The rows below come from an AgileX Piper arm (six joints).
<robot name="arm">
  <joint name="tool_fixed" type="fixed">
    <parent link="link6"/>
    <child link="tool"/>
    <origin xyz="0 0 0" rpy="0 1.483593 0"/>
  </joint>
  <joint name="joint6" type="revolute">
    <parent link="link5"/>
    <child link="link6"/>
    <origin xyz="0.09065 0 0.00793"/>
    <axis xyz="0.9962 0 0.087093"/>
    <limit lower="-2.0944" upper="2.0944"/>
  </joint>
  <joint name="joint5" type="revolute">
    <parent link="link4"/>
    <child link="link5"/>
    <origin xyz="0 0 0"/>
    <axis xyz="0 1 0"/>
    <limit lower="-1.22" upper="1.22"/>
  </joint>
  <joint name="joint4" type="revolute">
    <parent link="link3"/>
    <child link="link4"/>
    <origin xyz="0.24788 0 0.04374"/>
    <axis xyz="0.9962 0 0.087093"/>
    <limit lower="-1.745" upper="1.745"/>
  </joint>
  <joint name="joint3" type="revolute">
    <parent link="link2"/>
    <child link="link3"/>
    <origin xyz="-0.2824 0 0.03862"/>
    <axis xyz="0 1 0"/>
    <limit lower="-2.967" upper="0"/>
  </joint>
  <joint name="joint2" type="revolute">
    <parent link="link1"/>
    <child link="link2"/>
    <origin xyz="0 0 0"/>
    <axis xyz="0 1 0"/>
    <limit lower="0" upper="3.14"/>
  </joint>
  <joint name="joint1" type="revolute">
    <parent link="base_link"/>
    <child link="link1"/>
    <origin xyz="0 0 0.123"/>
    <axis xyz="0 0 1"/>
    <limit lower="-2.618" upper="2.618"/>
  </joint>
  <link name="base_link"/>
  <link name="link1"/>
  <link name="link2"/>
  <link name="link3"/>
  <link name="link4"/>
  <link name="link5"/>
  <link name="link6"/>
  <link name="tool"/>
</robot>
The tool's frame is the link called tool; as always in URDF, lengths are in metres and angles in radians.
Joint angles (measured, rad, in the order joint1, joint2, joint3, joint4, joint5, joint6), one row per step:
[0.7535, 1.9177, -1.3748, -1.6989, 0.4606, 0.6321]
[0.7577, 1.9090, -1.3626, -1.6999, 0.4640, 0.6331]
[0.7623, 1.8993, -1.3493, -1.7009, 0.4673, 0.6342]
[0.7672, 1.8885, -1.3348, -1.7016, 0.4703, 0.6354]
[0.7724, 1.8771, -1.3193, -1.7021, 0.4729, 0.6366]
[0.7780, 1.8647, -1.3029, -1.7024, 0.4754, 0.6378]
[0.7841, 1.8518, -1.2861, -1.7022, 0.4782, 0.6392]
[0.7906, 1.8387, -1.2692, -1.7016, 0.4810, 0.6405]
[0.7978, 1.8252, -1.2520, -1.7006, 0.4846, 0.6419]
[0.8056, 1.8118, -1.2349, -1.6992, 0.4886, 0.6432]
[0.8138, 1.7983, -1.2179, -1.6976, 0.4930, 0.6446]
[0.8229, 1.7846, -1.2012, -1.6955, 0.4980, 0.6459]
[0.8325, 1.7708, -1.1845, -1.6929, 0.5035, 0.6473]
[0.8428, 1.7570, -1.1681, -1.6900, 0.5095, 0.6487]
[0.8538, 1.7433, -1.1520, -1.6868, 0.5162, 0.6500]
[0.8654, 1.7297, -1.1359, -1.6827, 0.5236, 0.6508]
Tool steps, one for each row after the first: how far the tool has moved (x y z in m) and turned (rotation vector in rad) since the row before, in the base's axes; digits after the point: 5 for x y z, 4 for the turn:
[-0.00294, -0.00060, 0.00019, -0.0029, 0.0008, 0.0013]
[-0.00325, -0.00066, 0.00026, -0.0029, 0.0010, 0.0017]
[-0.00355, -0.00078, 0.00033, -0.0026, 0.0013, 0.0021]
[-0.00379, -0.00084, 0.00023, -0.0027, 0.0019, 0.0027]
[-0.00408, -0.00092, 0.00034, -0.0025, 0.0019, 0.0031]
[-0.00429, -0.00092, 0.00038, -0.0020, 0.0021, 0.0030]
[-0.00442, -0.00089, 0.00038, -0.0018, 0.0022, 0.0033]
[-0.00464, -0.00086, 0.00042, -0.0016, 0.0021, 0.0031]
[-0.00476, -0.00076, 0.00036, -0.0016, 0.0021, 0.0032]
[-0.00484, -0.00075, 0.00039, -0.0013, 0.0019, 0.0031]
[-0.00503, -0.00060, 0.00052, -0.0009, 0.0016, 0.0033]
[-0.00514, -0.00059, 0.00051, -0.0006, 0.0016, 0.0030]
[-0.00526, -0.00049, 0.00055, -0.0004, 0.0014, 0.0032]
[-0.00536, -0.00041, 0.00056, -0.0003, 0.0011, 0.0031]
[-0.00546, -0.00040, 0.00046, -0.0005, 0.0013, 0.0029]

